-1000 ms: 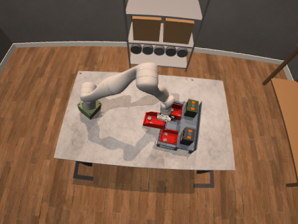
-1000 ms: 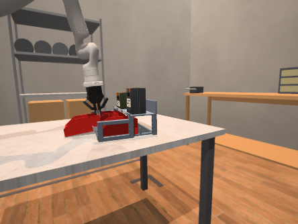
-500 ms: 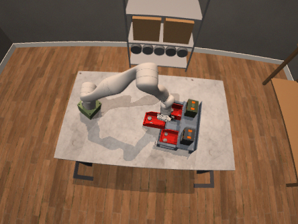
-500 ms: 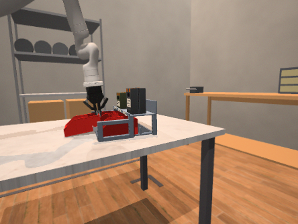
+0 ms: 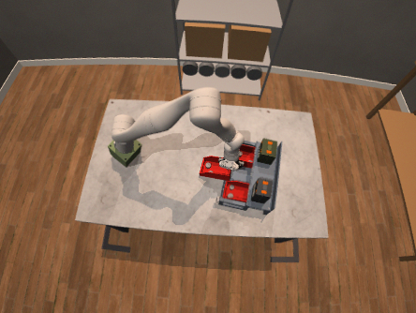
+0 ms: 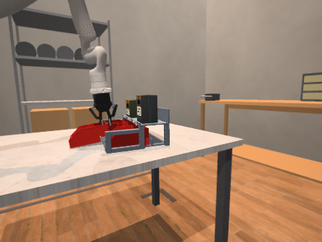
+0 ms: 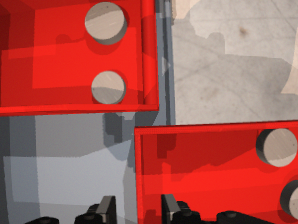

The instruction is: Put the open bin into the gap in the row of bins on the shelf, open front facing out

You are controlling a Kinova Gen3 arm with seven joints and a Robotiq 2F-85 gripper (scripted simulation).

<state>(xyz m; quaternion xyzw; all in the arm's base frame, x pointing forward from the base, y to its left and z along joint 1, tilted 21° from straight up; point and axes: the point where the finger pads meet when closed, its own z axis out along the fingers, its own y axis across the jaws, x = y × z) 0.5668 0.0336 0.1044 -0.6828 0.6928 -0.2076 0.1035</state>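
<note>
Now: the grey round part 10 cm behind my hand, 8 cm below it and 2 cm to the right of it. From my hand the other things lie so: black tool case 16 cm ahead, 13 cm to the right, 7 cm above; then grey shelf 10 cm ahead, 3 cm below.
</note>
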